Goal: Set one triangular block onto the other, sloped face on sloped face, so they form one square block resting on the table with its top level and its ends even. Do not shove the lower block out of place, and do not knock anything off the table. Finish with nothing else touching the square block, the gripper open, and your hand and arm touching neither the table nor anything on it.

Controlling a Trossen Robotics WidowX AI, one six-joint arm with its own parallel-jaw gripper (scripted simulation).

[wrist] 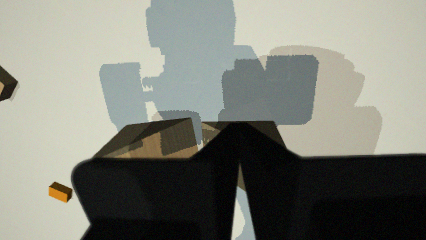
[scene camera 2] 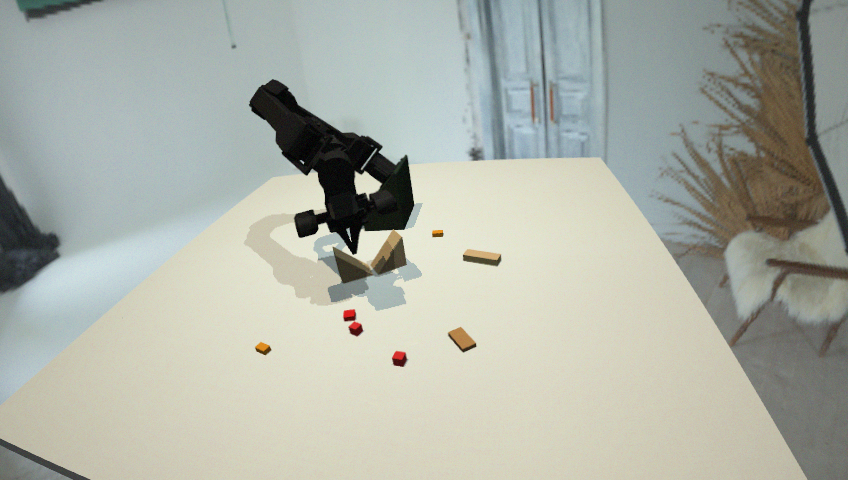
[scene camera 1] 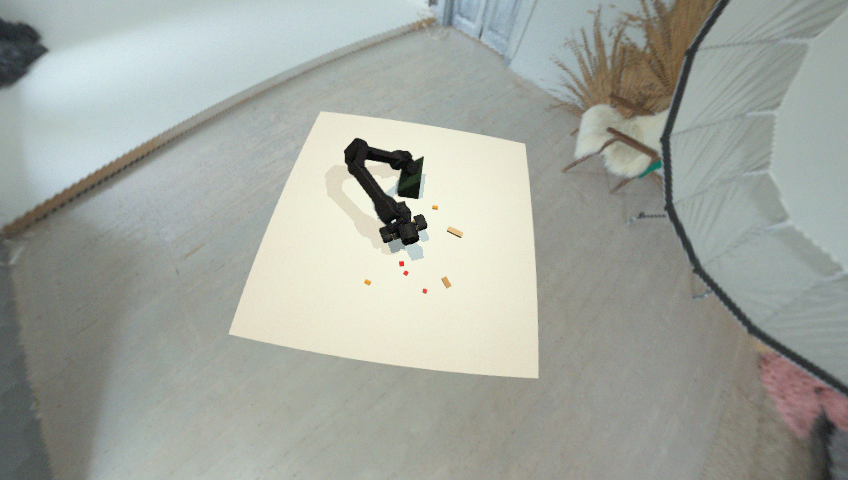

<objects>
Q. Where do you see a tan triangular block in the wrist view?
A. At 210,129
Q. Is the gripper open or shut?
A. Shut.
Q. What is the gripper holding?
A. Nothing.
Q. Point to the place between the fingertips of the gripper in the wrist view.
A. At 238,130
</objects>
